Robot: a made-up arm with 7 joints. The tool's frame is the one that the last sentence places.
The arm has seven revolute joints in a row. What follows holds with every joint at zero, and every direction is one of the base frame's.
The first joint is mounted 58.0 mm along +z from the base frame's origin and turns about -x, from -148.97 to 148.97 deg.
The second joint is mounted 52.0 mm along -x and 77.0 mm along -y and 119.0 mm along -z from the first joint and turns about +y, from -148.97 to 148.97 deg.
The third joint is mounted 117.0 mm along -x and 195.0 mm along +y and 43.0 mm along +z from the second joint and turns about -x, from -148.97 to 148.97 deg.
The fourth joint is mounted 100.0 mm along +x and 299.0 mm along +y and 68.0 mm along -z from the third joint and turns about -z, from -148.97 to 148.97 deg.
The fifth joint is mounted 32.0 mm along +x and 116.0 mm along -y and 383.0 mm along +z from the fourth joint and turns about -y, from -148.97 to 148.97 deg.
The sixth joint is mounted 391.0 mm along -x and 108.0 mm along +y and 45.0 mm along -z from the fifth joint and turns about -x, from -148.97 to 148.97 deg.
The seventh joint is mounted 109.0 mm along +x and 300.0 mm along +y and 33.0 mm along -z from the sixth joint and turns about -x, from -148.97 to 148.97 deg.
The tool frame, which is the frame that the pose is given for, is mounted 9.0 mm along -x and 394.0 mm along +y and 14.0 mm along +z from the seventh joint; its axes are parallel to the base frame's.
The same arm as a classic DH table. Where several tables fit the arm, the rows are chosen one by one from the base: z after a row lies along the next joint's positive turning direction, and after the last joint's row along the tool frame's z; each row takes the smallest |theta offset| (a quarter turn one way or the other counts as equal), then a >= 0, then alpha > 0; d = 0 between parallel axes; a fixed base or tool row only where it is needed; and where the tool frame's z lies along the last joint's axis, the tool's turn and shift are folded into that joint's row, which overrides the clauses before.
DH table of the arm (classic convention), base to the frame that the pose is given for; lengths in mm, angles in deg. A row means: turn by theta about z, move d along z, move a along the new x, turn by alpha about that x. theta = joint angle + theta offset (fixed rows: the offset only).
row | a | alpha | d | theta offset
base (fixed) | 0 | 90 | 58 | -90
joint 1 | 119 | 90 | 52 | -90
joint 2 | -43 | -90 | 118 | 0
joint 3 | 299 | -90 | 17 | -90
joint 4 | 32 | -90 | -315 | 90
joint 5 | 45 | 90 | 8 | -90
joint 6 | 301.8 | 0 | 0 | -83.72
joint 7 | 394 | 90 | 291 | -6.28
tool (fixed) | 0 | 0 | 14 | -90
Joint limits (deg, base to tool): -148.97..148.97 -148.97..148.97 -148.97..148.97 -148.97..148.97 -148.97..148.97 -148.97..148.97 -148.97..148.97

